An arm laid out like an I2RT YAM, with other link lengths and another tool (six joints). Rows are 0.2 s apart.
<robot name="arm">
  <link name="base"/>
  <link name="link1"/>
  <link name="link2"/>
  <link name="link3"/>
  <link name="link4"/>
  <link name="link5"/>
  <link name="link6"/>
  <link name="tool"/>
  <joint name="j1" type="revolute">
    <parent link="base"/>
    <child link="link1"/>
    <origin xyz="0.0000 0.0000 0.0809" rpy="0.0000 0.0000 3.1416"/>
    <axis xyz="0 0 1"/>
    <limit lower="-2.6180" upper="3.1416"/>
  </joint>
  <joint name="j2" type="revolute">
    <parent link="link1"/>
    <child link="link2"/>
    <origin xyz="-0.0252 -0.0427 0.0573" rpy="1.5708 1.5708 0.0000"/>
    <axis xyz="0 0 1"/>
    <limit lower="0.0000" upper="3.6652"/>
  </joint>
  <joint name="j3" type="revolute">
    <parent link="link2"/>
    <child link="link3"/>
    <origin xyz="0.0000 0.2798 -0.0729" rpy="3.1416 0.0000 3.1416"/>
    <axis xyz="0 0 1"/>
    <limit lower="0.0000" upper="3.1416"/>
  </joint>
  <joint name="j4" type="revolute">
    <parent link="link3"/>
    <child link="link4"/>
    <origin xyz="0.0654 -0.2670 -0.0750"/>
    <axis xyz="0 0 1"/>
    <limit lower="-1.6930" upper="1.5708"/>
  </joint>
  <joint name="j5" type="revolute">
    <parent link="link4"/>
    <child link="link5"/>
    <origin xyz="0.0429 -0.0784 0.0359" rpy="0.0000 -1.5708 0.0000"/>
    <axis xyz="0 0 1"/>
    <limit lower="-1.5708" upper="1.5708"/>
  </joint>
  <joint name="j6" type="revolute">
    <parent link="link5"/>
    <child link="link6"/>
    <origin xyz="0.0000 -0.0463 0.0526" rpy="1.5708 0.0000 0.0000"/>
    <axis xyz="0 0 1"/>
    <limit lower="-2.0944" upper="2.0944"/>
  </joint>
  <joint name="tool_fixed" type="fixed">
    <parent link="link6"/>
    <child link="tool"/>
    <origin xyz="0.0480 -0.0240 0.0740" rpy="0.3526 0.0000 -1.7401"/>
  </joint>
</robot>
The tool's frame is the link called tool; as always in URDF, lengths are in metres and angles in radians.
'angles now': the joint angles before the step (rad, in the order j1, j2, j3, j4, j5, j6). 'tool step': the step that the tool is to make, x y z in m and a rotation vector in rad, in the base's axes. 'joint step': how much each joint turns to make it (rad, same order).
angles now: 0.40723, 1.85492, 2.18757, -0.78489, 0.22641, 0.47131
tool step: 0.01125, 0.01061, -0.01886, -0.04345, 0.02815, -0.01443
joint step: 0.01906, 0.05074, 0.00722, 0.00270, 0.04271, -0.01030
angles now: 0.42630, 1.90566, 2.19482, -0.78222, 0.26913, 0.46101
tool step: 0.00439, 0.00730, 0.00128, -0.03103, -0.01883, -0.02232
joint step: 0.01983, 0.03430, 0.03695, 0.00498, 0.05416, -0.01259
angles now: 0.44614, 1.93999, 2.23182, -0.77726, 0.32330, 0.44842
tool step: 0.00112, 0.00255, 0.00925, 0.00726, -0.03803, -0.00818
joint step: 0.00686, 0.00608, 0.01979, 0.02444, 0.01792, -0.00228
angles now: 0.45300, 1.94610, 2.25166, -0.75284, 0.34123, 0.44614
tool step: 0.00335, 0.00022, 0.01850, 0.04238, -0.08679, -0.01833
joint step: 0.00077, -0.00077, 0.01449, 0.07857, 0.01754, 0.00800
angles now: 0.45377, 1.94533, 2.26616, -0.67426, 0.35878, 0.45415
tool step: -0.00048, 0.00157, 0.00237, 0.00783, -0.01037, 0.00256
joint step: 0.00306, -0.00190, 0.00001, 0.00991, -0.00037, 0.00266
